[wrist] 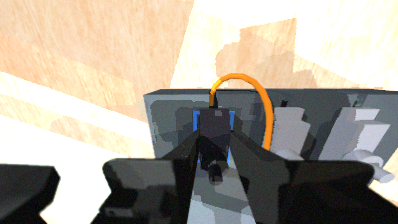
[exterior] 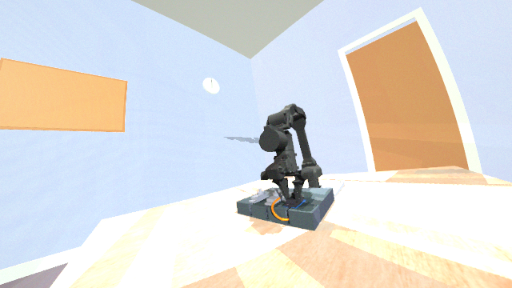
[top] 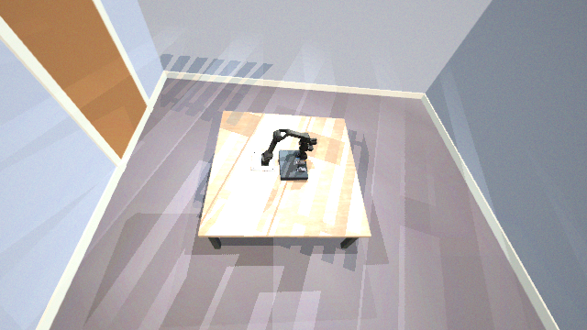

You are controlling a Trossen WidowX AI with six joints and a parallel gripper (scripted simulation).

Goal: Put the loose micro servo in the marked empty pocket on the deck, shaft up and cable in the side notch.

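Right now my gripper tip is 130 mm past the robot deck, 70 mm to the left of it and 30 mm above it.
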